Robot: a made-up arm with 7 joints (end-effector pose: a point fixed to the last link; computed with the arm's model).
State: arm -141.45 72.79 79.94 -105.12 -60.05 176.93 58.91
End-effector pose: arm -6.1 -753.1 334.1 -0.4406 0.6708 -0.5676 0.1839
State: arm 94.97 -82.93 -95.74 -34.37 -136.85 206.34 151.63
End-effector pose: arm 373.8 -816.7 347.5 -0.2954 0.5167 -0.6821 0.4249
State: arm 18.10 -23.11 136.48 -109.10 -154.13 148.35 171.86
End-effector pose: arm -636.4 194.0 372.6 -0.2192 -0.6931 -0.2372 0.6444
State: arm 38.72 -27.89 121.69 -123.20 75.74 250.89 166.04
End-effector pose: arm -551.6 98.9 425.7 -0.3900 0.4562 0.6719 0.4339
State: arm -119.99 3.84 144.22 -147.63 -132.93 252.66 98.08
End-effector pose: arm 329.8 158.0 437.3 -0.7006 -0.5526 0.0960 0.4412
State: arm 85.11 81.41 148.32 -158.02 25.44 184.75 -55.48
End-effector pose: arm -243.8 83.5 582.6 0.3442 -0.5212 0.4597 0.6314
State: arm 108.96 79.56 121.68 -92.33 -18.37 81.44 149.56
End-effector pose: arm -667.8 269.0 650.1 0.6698 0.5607 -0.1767 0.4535
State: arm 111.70 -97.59 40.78 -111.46 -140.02 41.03 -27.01
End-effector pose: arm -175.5 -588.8 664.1 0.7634 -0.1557 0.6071 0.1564
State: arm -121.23 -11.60 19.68 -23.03 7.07 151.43 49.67
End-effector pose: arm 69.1 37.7 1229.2 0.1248 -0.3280 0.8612 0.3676
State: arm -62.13 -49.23 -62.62 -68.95 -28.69 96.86 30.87
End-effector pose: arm -629.5 130.6 924.6 0.0325 -0.9147 0.3553 0.1897
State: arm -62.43 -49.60 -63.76 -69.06 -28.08 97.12 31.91
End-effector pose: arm -638.4 140.5 914.2 0.0145 -0.9153 0.3598 0.1806
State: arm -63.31 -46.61 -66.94 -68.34 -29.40 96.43 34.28
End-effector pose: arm -639.8 134.6 917.0 -0.0305 -0.9295 0.3195 0.1816
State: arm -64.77 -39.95 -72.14 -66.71 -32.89 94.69 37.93
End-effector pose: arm -630.3 112.4 935.8 -0.1051 -0.9469 0.2293 0.1994
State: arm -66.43 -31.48 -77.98 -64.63 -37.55 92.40 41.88
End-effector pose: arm -610.6 80.7 964.3 -0.1920 -0.9464 0.1149 0.2329
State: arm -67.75 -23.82 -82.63 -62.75 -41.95 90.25 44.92
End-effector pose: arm -586.4 45.3 992.8 -0.2620 -0.9262 0.0141 0.2708
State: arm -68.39 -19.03 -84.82 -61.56 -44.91 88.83 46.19
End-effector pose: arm -566.7 14.7 1012.3 -0.2946 -0.9066 -0.0466 0.2984
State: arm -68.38 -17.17 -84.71 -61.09 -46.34 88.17 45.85
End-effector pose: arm -555.2 -7.6 1022.0 -0.2926 -0.9013 -0.0696 0.3116
